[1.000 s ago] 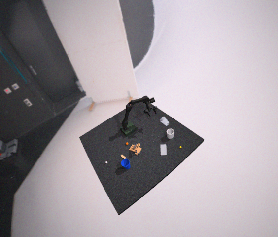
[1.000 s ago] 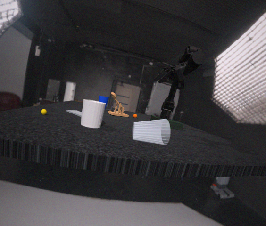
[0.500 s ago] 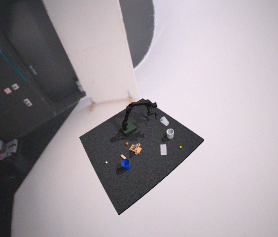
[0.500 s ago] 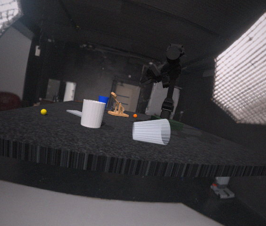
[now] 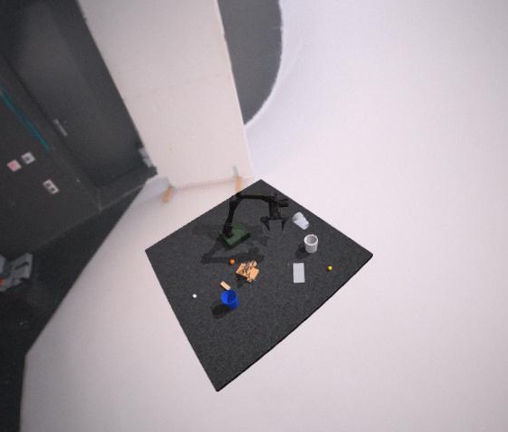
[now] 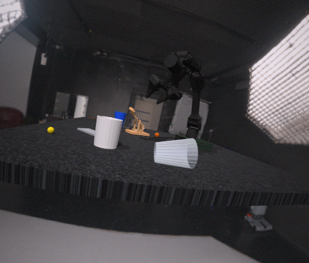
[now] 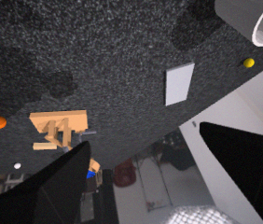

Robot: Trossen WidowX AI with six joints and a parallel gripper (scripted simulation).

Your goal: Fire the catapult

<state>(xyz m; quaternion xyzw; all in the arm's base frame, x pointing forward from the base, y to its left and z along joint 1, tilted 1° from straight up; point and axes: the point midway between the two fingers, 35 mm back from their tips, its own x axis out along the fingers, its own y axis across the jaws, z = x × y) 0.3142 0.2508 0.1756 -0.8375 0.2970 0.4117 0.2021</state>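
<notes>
Now: gripper tip 60 mm short of the wooden catapult, 280 mm to the left of it and 130 mm above it. Also, from my gripper tip: white mug (140 mm ahead, 180 mm to the left, 180 mm below); grey flat plate (250 mm ahead, 20 mm to the right, 200 mm below); orange ball (110 mm behind, 340 mm to the right, 190 mm below).
</notes>
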